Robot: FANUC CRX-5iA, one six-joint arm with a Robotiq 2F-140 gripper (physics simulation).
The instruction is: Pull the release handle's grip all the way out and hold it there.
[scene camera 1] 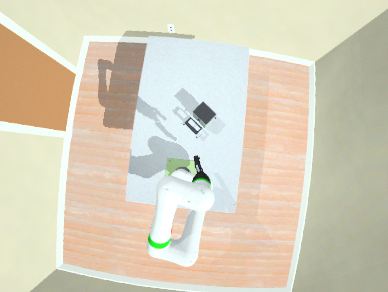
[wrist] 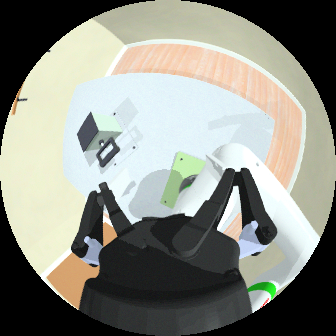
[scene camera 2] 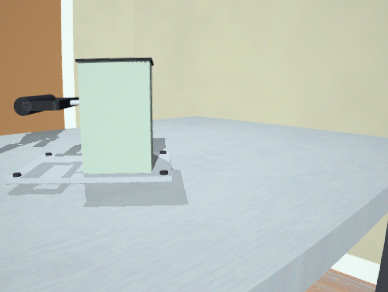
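Note:
The release handle's black grip (scene camera 1: 190, 129) (scene camera 2: 36, 104) (wrist: 112, 157) is a rectangular loop. It sticks out sideways from the upper part of a pale green box (scene camera 1: 204, 113) (scene camera 2: 116, 117) (wrist: 107, 125) with a dark top. A short stretch of light rod (scene camera 2: 74, 102) shows between the grip and the box; the rest of the rod is hidden. The box stands upright on a thin clear base plate (scene camera 2: 40, 180). My gripper (scene camera 1: 196, 157) (wrist: 165, 167) is wide open and empty, well apart from the grip, near my arm's base. It does not show in scene camera 2.
A pale grey table (scene camera 1: 230, 75) (scene camera 2: 280, 175) (wrist: 175, 100) carries the box. A green mounting plate (scene camera 1: 172, 163) (wrist: 192, 160) lies under my arm's base. My white arm (scene camera 1: 162, 215) (wrist: 295, 225) folds over that end of the table. Shadows fall beside the box.

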